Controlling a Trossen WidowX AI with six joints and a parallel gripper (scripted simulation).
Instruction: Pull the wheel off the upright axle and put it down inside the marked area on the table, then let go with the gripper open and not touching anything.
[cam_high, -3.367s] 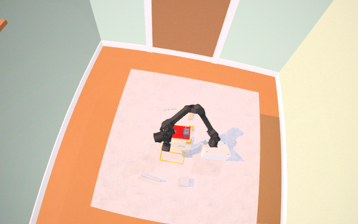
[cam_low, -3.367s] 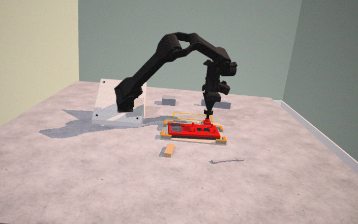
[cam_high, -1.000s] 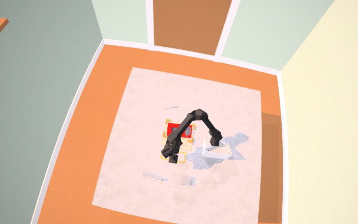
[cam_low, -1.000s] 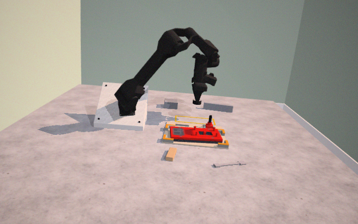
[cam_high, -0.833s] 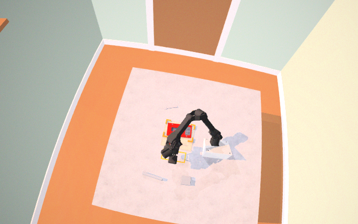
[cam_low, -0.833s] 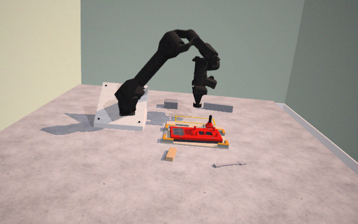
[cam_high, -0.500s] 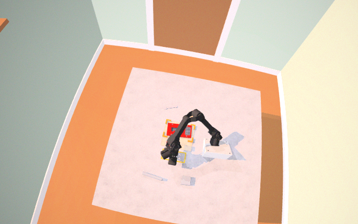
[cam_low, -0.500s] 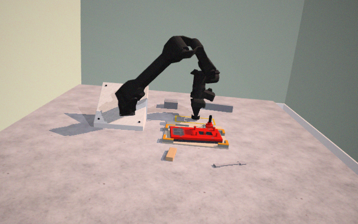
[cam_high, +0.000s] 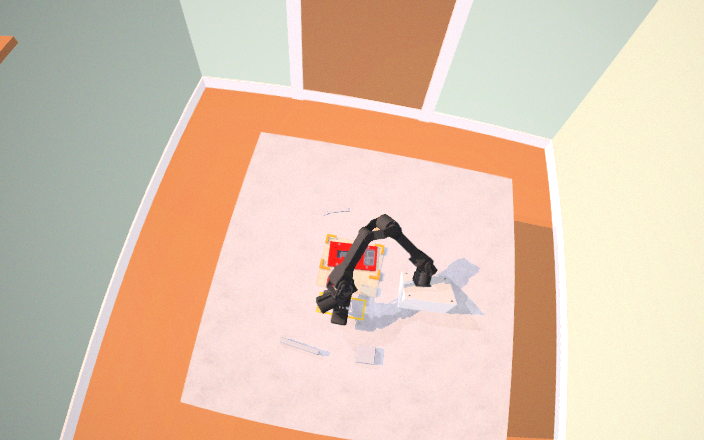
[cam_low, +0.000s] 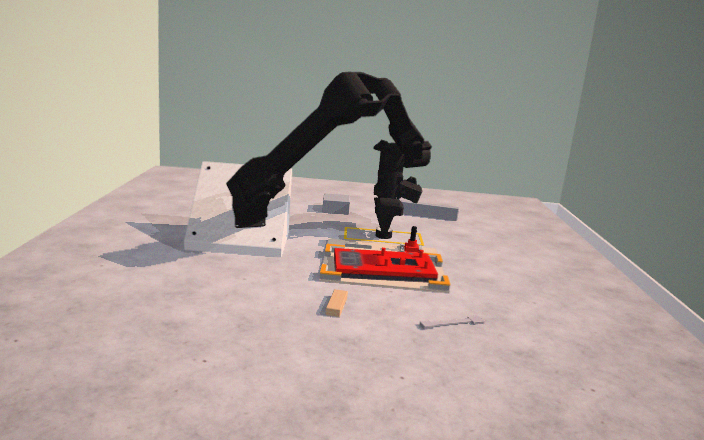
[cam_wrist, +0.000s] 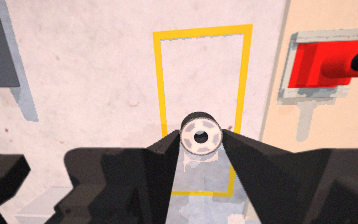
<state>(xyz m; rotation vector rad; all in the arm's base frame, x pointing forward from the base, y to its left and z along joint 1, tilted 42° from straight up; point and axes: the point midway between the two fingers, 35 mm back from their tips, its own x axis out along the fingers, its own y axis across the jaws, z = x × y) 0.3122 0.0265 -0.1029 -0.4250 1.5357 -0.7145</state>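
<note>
Right now my gripper tip is right at the wheel. Also, from my gripper tip: long grey block 16 cm ahead, 17 cm to the left, 1 cm above; grey cube 10 cm behind, 20 cm to the left, 1 cm above; upright axle 5 cm ahead, 10 cm to the right, 2 cm above.
</note>
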